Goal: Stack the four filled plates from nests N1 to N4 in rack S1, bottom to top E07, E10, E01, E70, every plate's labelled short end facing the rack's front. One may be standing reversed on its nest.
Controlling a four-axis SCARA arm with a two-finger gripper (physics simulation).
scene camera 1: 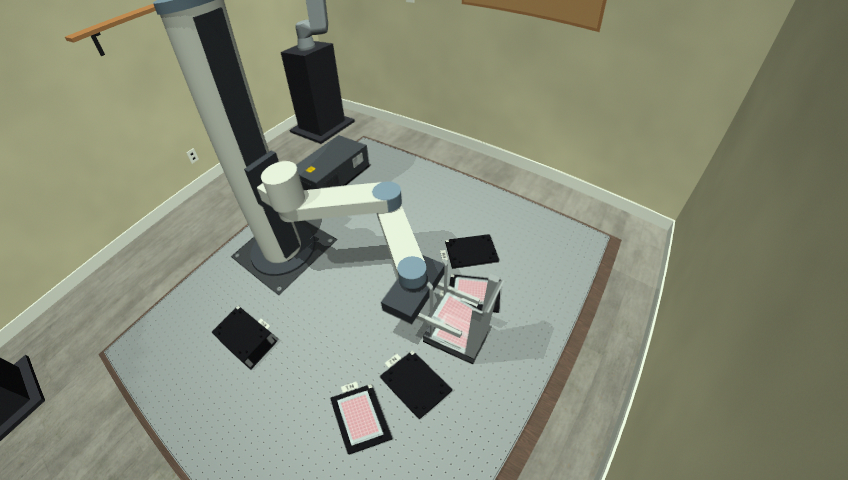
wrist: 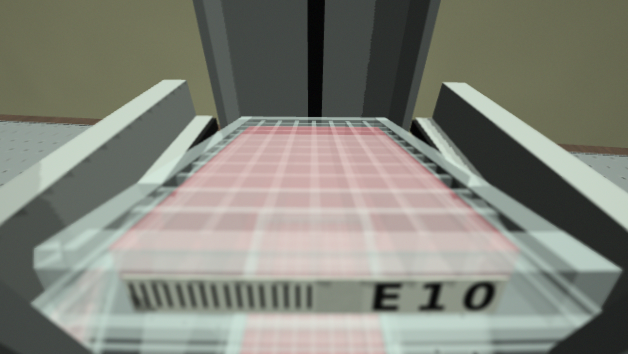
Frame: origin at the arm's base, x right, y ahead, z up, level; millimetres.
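Where they show: gripper, fingertip midpoint: (scene camera 1: 470, 318) (wrist: 314, 105); arm's base, link origin: (scene camera 1: 283, 250).
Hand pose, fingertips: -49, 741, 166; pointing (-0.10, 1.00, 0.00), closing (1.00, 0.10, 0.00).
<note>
Each offset is from my fingertips to the top centre of the thing, as dx, dy, dz. "*": to the spot under its first point.
My gripper (scene camera 1: 470, 321) (wrist: 314, 105) is shut on the clear, pink-filled plate E10 @[+2, -25, +11] (scene camera 1: 455, 312) (wrist: 315, 170). In the wrist view its label faces the camera, and the plate sits tilted between the fingers, the near labelled end higher than the far end. It is within the posts of rack S1 @[+4, -31, +138] (scene camera 1: 476, 336) (wrist: 270, 60), whose slotted upright wall is beyond its far end. Another pink plate (wrist: 312, 335) shows through below; its label is not readable. Filled plates lie on a front nest @[* +343, -109, -128] (scene camera 1: 360, 416) and a nest behind the rack @[-166, -67, -127] (scene camera 1: 471, 289). Contact between E10 and the rack is unclear.
A bare black nest @[+180, -50, -132] (scene camera 1: 416, 385) lies in front of the rack, another @[-314, -160, -132] (scene camera 1: 471, 251) behind it. A black fixture @[+381, -548, -84] (scene camera 1: 243, 337) stands at the left. A dark control box @[* -331, -802, -38] (scene camera 1: 334, 163) stands behind the arm. The rack's thin posts and tall wall stand close to the fingers.
</note>
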